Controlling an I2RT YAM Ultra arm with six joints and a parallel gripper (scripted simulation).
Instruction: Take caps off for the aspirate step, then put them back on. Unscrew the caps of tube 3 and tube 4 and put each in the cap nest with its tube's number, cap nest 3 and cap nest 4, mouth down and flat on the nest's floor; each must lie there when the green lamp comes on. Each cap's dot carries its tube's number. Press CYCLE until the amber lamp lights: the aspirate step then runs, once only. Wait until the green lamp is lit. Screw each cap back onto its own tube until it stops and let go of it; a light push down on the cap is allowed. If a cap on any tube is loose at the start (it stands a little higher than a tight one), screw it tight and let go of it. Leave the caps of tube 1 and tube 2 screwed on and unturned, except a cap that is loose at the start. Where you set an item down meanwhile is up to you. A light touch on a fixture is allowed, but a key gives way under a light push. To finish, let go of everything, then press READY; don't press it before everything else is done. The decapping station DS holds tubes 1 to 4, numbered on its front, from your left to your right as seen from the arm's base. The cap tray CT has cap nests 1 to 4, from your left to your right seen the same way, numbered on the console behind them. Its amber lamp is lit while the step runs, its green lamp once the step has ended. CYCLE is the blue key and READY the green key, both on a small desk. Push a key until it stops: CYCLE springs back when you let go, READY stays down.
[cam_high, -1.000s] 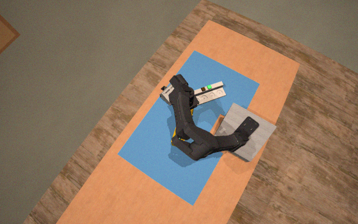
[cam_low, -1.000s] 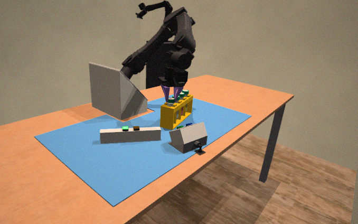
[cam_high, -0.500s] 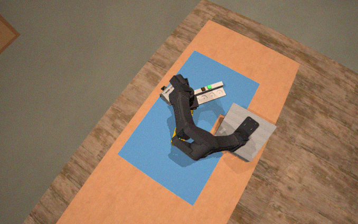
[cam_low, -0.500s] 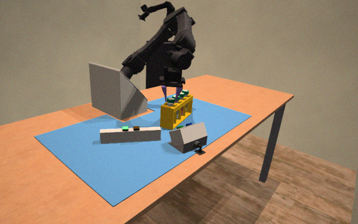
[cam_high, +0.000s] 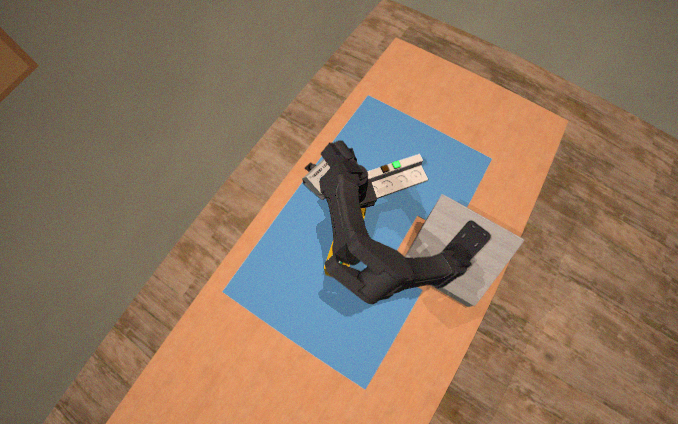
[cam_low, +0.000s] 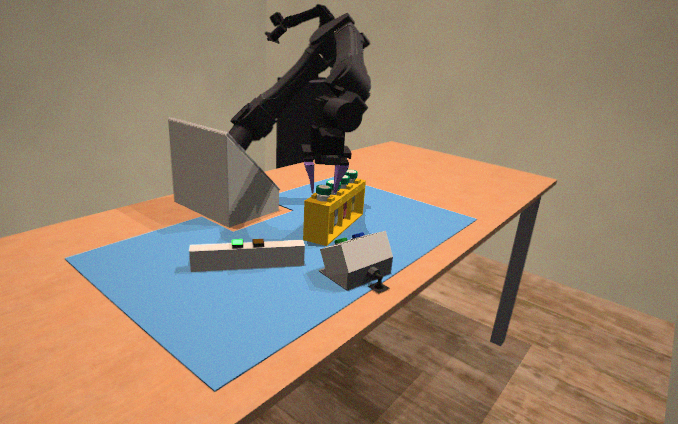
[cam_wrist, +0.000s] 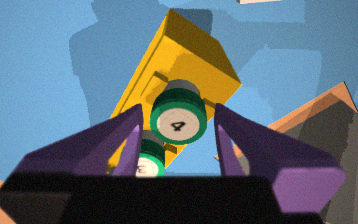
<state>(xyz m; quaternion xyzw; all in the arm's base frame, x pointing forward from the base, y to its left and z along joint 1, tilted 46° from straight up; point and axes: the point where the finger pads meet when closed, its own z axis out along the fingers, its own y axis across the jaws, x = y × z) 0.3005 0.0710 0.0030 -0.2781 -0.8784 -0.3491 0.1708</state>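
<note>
The cap 4 lies right at my hand. Also, from my hand: cap 3: 20 mm behind, 50 mm to the left; blue key: 140 mm ahead, 30 mm to the right, 50 mm below; cap 2: 40 mm behind, 100 mm to the left.
</note>
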